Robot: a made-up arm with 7 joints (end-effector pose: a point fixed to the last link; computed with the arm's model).
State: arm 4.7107 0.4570 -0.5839 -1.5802 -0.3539 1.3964 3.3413
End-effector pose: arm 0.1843 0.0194 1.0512 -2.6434 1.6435 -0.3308
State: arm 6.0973 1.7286 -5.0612 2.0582 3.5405 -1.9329 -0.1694
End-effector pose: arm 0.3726 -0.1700 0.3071 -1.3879 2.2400 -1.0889
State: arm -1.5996 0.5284 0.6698 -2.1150 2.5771 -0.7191 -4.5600
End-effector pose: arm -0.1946 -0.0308 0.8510 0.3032 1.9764 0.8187
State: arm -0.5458 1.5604 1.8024 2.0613 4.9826 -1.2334 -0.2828
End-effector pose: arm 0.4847 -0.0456 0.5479 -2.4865 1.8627 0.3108
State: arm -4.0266 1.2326 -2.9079 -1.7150 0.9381 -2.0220 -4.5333
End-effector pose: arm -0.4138 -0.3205 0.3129 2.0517 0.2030 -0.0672
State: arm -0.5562 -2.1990 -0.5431 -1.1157 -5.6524 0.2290 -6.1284
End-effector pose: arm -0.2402 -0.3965 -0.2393 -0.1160 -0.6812 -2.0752
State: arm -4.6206 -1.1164 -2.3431 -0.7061 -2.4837 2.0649 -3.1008
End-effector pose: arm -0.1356 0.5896 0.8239 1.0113 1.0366 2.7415
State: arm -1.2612 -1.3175 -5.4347 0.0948 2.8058 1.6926 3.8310
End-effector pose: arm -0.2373 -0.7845 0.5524 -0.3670 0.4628 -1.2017
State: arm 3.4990 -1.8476 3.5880 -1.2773 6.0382 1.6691 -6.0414
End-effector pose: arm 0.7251 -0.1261 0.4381 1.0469 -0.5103 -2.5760
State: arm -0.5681 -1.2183 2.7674 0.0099 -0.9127 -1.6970 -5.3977
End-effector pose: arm -0.6850 -0.3619 0.6943 0.1557 2.1125 -1.5416
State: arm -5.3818 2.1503 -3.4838 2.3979 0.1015 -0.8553 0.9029
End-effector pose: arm 0.1691 -0.3809 0.4506 -2.0876 -1.3485 -0.5037
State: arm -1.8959 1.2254 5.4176 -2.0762 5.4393 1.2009 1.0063
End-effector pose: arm 0.1211 0.3658 0.7525 2.0896 2.3213 -0.0475
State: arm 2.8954 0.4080 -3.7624 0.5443 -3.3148 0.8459 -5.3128
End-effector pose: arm -0.2393 0.0209 1.2371 -0.1171 2.5989 0.5338
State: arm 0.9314 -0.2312 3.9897 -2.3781 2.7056 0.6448 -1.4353
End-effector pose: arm -0.0644 -0.1872 0.6709 -0.3184 -0.4326 -0.3928
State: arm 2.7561 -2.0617 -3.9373 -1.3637 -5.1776 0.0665 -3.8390
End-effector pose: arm 0.7036 0.0064 0.3254 -0.1675 -2.0904 -0.6202
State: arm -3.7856 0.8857 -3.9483 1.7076 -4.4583 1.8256 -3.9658
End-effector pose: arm -0.2859 -0.0049 0.9189 -0.7411 -2.1095 -0.4906
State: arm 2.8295 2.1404 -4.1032 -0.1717 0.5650 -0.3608 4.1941
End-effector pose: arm -0.6764 -0.2729 -0.1266 -0.1458 0.6272 1.0857
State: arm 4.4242 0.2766 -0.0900 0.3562 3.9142 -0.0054 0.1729
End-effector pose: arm -0.0855 0.3601 1.2123 1.3935 -2.5300 0.9376
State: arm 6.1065 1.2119 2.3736 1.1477 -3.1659 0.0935 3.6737
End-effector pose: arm 0.5928 -0.1431 0.8794 0.0121 -2.6481 -0.8303
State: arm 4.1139 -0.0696 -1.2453 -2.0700 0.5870 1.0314 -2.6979
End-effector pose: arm 0.3314 0.1212 0.8048 2.0924 -0.1461 -0.9086
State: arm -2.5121 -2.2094 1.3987 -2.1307 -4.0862 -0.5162 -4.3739
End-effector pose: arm 0.0312 -0.3979 0.1540 -2.0134 -0.7870 -1.3286
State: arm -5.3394 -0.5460 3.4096 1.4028 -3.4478 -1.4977 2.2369
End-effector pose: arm -0.2640 0.4640 0.6765 -0.2438 -0.3134 -2.1429
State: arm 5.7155 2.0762 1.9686 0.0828 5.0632 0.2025 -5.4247
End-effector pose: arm 0.7016 0.3866 -0.0291 0.7619 -0.6618 -1.0074
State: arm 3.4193 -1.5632 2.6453 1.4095 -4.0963 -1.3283 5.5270
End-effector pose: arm 0.5814 0.0539 0.1363 0.8360 1.6108 -1.2240
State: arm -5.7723 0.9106 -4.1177 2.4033 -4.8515 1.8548 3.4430
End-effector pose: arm 0.0635 -0.1777 0.7257 0.6028 2.6540 -1.4264
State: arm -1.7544 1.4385 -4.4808 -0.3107 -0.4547 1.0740 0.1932
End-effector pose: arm -0.1844 0.8484 0.4872 1.3722 -0.4411 -0.4294
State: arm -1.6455 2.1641 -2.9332 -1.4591 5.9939 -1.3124 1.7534
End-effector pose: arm 0.0354 0.2337 -0.1553 0.0022 2.2794 1.9211
